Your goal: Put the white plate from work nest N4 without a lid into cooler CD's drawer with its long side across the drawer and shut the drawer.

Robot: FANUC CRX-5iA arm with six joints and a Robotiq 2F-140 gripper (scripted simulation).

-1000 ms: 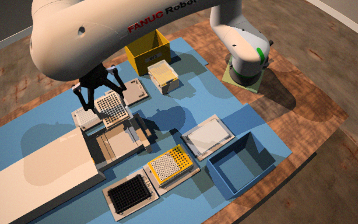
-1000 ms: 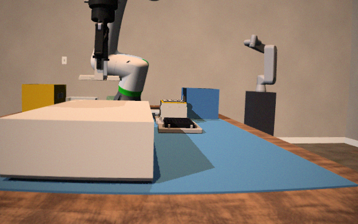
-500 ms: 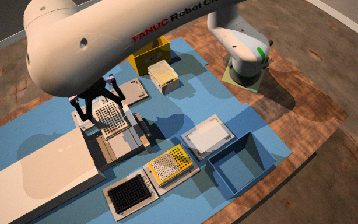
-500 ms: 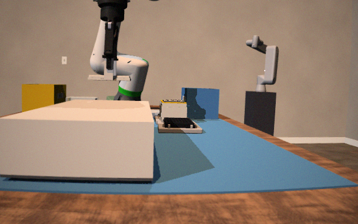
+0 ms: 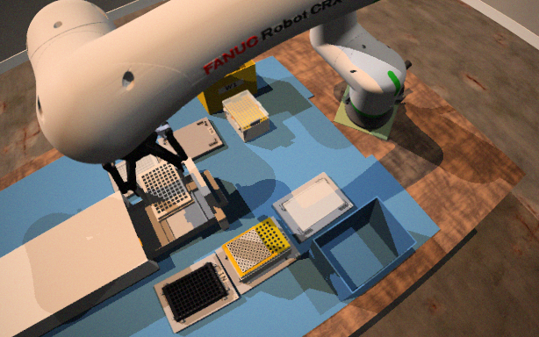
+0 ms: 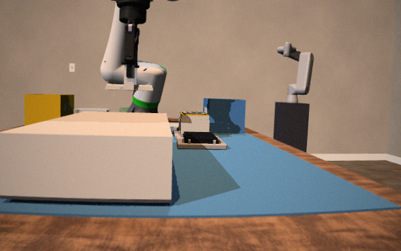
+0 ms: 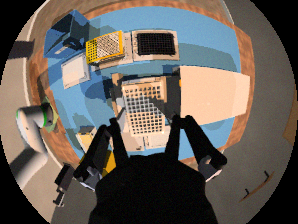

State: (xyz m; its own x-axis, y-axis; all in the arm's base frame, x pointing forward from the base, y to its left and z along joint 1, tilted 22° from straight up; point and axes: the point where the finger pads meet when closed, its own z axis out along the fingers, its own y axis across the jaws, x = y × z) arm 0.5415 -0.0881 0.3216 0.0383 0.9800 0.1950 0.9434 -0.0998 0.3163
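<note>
My gripper is now 30 mm short of the drawer and 140 mm above it. Also, from my hand: white plate: 20 mm below; black plate: 70 mm ahead, 190 mm to the left, 150 mm below; yellow rack: 110 mm behind, 190 mm to the left, 110 mm below.
</note>
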